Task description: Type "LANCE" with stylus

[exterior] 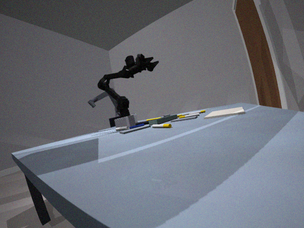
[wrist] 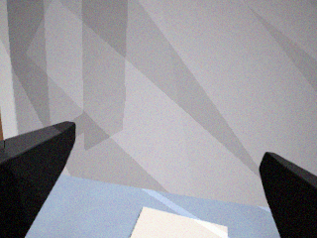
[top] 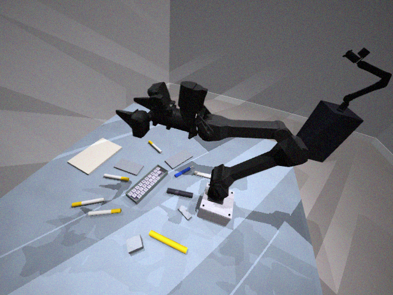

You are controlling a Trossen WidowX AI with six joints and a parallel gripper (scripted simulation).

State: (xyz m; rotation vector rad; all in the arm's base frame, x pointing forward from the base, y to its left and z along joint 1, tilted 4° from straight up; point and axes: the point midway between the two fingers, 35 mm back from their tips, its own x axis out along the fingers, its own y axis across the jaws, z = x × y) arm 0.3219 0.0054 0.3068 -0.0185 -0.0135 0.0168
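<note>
The blue stylus lies 400 mm below my gripper tip, 180 mm behind it and 140 mm to the right of it. The rest, counted from my gripper tip: grey block: 390 mm below, 250 mm to the left, 100 mm behind; dark cylinder: 390 mm below, 190 mm behind; grey card: 400 mm below, 110 mm ahead, 70 mm to the right.
</note>
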